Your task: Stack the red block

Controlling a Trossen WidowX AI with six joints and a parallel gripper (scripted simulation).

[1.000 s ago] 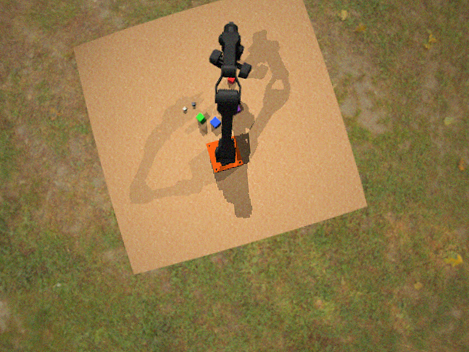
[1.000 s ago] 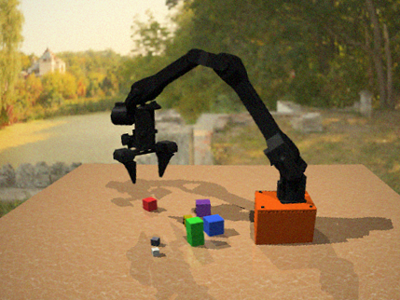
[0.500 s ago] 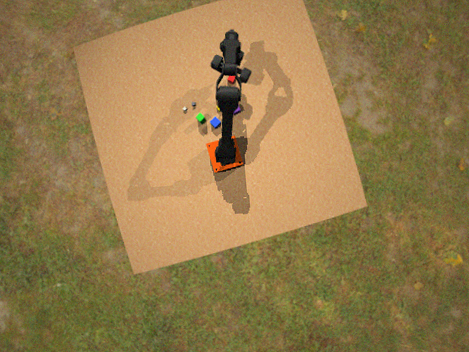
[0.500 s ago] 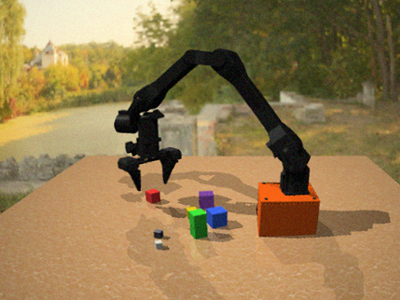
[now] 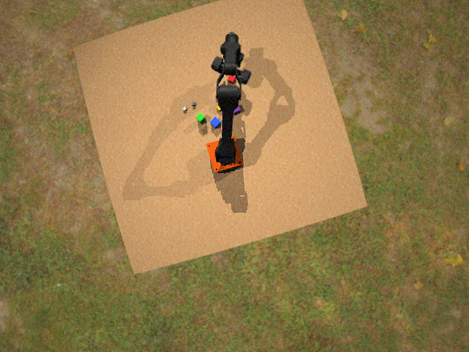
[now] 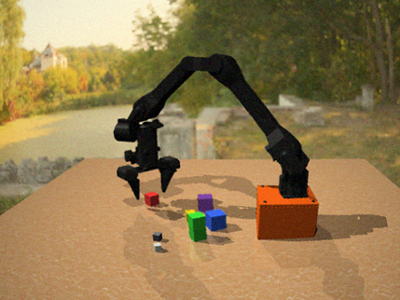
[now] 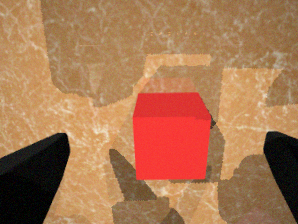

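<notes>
Right now the red block is 1 cm below my gripper tip. Round my gripper tip: purple block (16 cm behind, 4 cm to the left, 1 cm below); dark block (5 cm behind, 23 cm to the left, 2 cm below); yellow block (12 cm behind, 11 cm to the left, 1 cm below).
</notes>
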